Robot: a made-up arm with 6 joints. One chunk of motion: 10 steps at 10 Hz.
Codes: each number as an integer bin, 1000 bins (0 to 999) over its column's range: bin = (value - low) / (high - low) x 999, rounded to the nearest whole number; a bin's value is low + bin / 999 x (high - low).
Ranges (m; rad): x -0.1..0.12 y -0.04..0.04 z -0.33..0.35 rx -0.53..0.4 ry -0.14..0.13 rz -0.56..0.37
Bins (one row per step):
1: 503 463 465 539 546 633
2: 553 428 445 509 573 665
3: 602 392 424 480 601 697
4: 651 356 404 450 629 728
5: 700 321 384 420 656 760
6: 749 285 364 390 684 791
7: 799 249 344 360 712 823
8: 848 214 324 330 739 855
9: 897 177 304 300 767 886
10: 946 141 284 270 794 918
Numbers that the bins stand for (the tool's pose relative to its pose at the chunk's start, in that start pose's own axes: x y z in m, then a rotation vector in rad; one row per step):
1: 0.0108 -0.0029 -0.0135 -0.0282 0.0076 0.0293
2: 0.0218 -0.0057 -0.0271 -0.0562 0.0149 0.0591
3: 0.0326 -0.0086 -0.0414 -0.0832 0.0224 0.0889
4: 0.0434 -0.0115 -0.0550 -0.1111 0.0300 0.1177
5: 0.0542 -0.0143 -0.0686 -0.1390 0.0373 0.1475
6: 0.0649 -0.0172 -0.0822 -0.1669 0.0449 0.1764
7: 0.0760 -0.0201 -0.0958 -0.1949 0.0524 0.2062
8: 0.0867 -0.0229 -0.1095 -0.2228 0.0597 0.2359
9: 0.0975 -0.0258 -0.1231 -0.2507 0.0673 0.2648
10: 0.1083 -0.0287 -0.1367 -0.2786 0.0746 0.2946

